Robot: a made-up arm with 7 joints. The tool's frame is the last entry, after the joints. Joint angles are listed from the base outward.
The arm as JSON. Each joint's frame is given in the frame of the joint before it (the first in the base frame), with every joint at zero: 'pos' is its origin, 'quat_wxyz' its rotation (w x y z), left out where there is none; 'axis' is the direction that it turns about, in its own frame. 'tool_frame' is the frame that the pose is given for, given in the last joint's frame.
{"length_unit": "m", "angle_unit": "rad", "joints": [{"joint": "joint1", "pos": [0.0, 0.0, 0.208], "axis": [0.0, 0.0, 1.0]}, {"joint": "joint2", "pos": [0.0, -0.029, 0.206], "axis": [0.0, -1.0, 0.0]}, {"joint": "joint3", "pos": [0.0, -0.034, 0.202], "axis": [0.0, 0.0, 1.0]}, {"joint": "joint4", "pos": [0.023, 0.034, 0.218], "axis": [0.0, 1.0, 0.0]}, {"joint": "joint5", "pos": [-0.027, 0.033, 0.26], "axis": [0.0, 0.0, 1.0]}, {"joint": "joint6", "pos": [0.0, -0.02, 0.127], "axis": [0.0, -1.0, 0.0]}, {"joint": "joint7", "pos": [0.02, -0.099, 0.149], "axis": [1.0, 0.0, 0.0]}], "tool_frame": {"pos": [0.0, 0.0, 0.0], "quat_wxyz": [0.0, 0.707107, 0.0, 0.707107]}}
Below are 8 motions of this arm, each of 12 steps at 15 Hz.
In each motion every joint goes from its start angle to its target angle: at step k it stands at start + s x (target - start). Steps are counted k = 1, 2, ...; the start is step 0. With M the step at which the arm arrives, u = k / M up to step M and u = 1 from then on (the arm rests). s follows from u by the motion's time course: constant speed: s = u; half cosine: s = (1 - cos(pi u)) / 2; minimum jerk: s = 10 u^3 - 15 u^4 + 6 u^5.
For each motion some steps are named. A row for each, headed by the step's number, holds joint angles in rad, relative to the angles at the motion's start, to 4 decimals.
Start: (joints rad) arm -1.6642 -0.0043 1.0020 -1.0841 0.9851 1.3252 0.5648
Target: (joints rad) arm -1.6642 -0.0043 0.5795 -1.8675 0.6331 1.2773 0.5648
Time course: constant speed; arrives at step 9
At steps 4, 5, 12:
4: 0.0000 0.0000 -0.1878 -0.3482 -0.1564 -0.0213 0.0000
5: 0.0000 0.0000 -0.2347 -0.4352 -0.1956 -0.0266 0.0000
12: 0.0000 0.0000 -0.4225 -0.7834 -0.3520 -0.0479 0.0000

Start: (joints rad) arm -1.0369 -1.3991 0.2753 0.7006 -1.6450 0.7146 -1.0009
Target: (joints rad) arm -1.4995 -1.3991 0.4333 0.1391 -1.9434 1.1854 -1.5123
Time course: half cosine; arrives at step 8
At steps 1, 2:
1: -0.0176 0.0000 0.0060 -0.0214 -0.0114 0.0179 -0.0195
2: -0.0677 0.0000 0.0231 -0.0822 -0.0437 0.0689 -0.0749

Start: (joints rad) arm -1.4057 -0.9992 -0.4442 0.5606 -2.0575 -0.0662 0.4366
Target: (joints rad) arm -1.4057 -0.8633 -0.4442 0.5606 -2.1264 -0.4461 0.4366
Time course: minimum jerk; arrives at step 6
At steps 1, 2, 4, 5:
1: 0.0000 0.0048 0.0000 0.0000 -0.0024 -0.0135 0.0000
2: 0.0000 0.0285 0.0000 0.0000 -0.0145 -0.0797 0.0000
4: 0.0000 0.1074 0.0000 0.0000 -0.0544 -0.3002 0.0000
5: 0.0000 0.1311 0.0000 0.0000 -0.0665 -0.3664 0.0000

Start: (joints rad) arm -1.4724 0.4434 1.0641 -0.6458 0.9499 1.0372 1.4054
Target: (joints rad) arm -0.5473 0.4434 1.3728 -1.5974 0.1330 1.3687 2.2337
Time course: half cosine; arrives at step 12
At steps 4, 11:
4: 0.2313 0.0000 0.0772 -0.2379 -0.2042 0.0829 0.2071
11: 0.9093 0.0000 0.3034 -0.9354 -0.8030 0.3259 0.8142

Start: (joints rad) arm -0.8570 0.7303 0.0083 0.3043 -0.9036 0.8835 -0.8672
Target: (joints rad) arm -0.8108 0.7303 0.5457 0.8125 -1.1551 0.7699 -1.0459
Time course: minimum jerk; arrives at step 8
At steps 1, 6, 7, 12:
1: 0.0007 0.0000 0.0086 0.0082 -0.0040 -0.0018 -0.0029
6: 0.0414 0.0000 0.4818 0.4556 -0.2255 -0.1018 -0.1602
7: 0.0455 0.0000 0.5288 0.5000 -0.2475 -0.1118 -0.1758
12: 0.0462 0.0000 0.5374 0.5082 -0.2515 -0.1136 -0.1787

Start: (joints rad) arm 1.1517 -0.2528 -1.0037 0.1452 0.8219 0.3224 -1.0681
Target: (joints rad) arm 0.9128 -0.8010 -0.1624 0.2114 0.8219 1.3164 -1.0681
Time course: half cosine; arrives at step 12
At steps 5, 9, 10, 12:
5: -0.0885 -0.2032 0.3118 0.0245 0.0000 0.3684 0.0000
9: -0.2039 -0.4679 0.7181 0.0565 0.0000 0.8484 0.0000
10: -0.2229 -0.5115 0.7849 0.0618 0.0000 0.9274 0.0000
12: -0.2389 -0.5482 0.8413 0.0662 0.0000 0.9940 0.0000

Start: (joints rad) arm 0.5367 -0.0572 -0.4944 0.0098 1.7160 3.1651 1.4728
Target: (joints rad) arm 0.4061 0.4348 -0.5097 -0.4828 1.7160 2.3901 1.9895
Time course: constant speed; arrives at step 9
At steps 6, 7, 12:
6: -0.0871 0.3280 -0.0102 -0.3284 0.0000 -0.5167 0.3445
7: -0.1016 0.3827 -0.0119 -0.3831 0.0000 -0.6028 0.4019
12: -0.1306 0.4920 -0.0153 -0.4926 0.0000 -0.7750 0.5167

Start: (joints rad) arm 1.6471 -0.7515 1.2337 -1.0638 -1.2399 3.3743 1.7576
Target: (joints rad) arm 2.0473 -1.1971 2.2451 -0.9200 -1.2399 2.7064 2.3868
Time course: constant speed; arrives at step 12
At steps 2, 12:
2: 0.0667 -0.0743 0.1686 0.0240 0.0000 -0.1113 0.1049
12: 0.4002 -0.4456 1.0114 0.1438 0.0000 -0.6679 0.6292

